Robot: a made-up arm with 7 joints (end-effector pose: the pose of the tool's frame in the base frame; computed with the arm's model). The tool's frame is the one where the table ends.
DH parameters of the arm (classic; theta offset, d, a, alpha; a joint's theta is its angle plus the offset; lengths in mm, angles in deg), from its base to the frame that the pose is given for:
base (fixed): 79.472 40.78 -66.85 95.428
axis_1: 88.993 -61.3 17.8 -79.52
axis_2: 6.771 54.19 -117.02 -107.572
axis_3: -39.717 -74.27 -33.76 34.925
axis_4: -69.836 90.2 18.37 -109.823
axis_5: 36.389 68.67 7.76 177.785
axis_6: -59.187 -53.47 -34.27 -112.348
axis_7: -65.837 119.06 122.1 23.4
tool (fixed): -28.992 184.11 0 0
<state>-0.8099 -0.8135 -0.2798 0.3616 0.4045 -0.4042 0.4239</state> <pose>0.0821 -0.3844 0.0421 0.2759 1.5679 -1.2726</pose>
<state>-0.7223 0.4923 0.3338 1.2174 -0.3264 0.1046 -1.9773</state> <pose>-0.3433 0.0454 -0.0181 -1.4041 1.0190 2.1373</pose>
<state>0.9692 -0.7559 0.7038 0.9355 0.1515 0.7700 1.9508</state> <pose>0.0288 -0.1575 0.2271 1.0794 0.3317 0.2751</pose>
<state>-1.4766 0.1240 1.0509 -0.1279 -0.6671 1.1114 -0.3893</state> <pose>-0.3412 -0.0033 0.0910 0.8995 -1.8611 -1.1950</pose>
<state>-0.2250 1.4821 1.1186 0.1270 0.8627 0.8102 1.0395</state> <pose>-0.1568 -0.1591 0.3530 0.5947 -0.6642 -0.1345</pose>
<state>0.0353 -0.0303 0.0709 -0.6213 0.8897 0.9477 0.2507</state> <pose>0.0808 -0.4034 -0.2680 1.5772 1.6444 -0.6833</pose>
